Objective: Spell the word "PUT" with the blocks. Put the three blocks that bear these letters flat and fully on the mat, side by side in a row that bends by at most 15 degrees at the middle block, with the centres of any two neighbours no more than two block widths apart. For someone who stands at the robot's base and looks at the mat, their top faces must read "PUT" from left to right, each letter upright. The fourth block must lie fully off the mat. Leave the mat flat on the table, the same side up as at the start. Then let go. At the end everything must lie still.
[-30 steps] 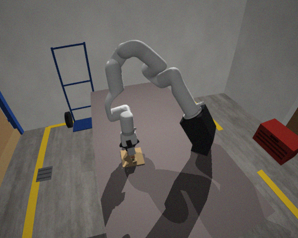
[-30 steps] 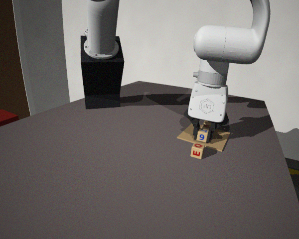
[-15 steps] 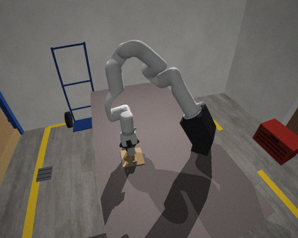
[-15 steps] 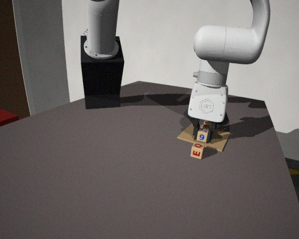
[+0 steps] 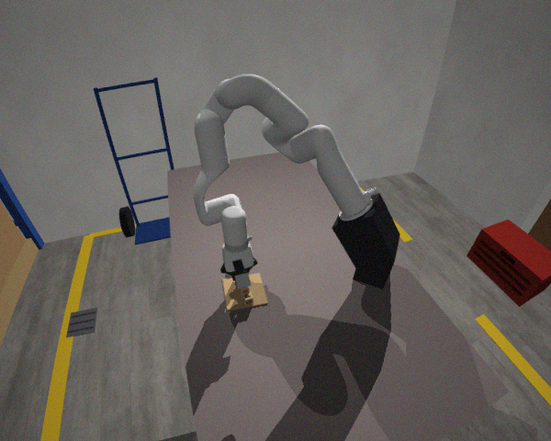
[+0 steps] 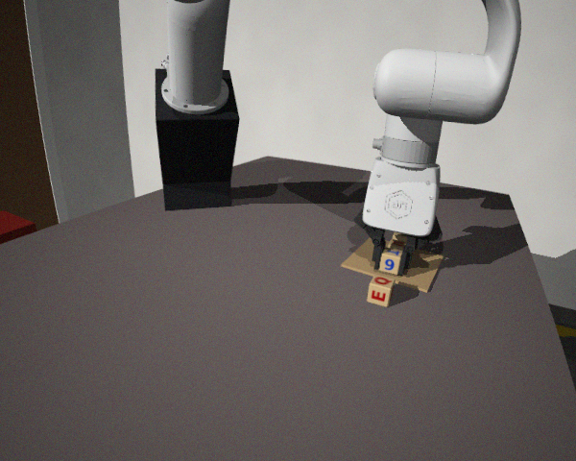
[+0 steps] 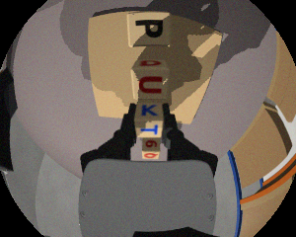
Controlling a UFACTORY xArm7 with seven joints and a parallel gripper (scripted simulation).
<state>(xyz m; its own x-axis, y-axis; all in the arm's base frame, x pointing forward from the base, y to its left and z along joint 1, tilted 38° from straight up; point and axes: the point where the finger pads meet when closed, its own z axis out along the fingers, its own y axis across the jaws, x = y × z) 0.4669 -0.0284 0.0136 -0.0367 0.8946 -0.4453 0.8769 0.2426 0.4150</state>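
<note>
The tan mat is 50 mm to the left of my hand and 30 mm below it.
</note>
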